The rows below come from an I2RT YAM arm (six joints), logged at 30 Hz.
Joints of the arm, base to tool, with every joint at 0 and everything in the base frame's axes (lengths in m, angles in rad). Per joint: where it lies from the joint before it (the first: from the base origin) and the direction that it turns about. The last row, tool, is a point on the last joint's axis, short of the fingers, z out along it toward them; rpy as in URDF.
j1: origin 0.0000 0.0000 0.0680 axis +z
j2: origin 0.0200 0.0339 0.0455 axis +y
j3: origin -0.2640 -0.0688 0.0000 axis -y
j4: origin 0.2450 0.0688 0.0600 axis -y
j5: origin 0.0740 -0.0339 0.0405 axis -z
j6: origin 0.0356 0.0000 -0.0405 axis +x
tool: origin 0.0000 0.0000 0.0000 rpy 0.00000 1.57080 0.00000
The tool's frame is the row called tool.
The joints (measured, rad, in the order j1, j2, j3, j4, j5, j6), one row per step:
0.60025 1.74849 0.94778 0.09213 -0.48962 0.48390
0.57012 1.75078 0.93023 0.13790 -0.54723 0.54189
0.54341 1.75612 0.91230 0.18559 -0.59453 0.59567
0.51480 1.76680 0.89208 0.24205 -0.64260 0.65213
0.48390 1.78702 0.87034 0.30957 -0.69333 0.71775
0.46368 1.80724 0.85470 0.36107 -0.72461 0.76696
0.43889 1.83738 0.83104 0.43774 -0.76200 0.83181
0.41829 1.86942 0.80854 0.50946 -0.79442 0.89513
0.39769 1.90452 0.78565 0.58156 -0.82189 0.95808
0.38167 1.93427 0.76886 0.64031 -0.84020 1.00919
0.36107 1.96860 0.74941 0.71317 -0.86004 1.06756
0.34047 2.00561 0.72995 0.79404 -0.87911 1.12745
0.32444 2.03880 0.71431 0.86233 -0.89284 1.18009
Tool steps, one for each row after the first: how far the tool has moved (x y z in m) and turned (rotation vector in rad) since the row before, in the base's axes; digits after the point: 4 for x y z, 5 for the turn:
0.0045 -0.0079 -0.0016 0.06145 0.04410 -0.01819
0.0039 -0.0072 -0.0026 0.05259 0.03821 -0.01777
0.0041 -0.0078 -0.0042 0.05305 0.03935 -0.01788
0.0047 -0.0084 -0.0067 0.05545 0.04744 -0.01954
0.0031 -0.0056 -0.0064 0.03566 0.03672 -0.01546
0.0031 -0.0072 -0.0096 0.04520 0.04527 -0.01969
0.0018 -0.0063 -0.0101 0.03907 0.04784 -0.01709
0.0012 -0.0067 -0.0110 0.03474 0.04923 -0.01962
0.0008 -0.0053 -0.0087 0.02635 0.03844 -0.01769
0.0009 -0.0069 -0.0094 0.03135 0.03880 -0.02233
0.0005 -0.0069 -0.0092 0.03309 0.03486 -0.02212
-0.0001 -0.0055 -0.0080 0.02697 0.03186 -0.01894

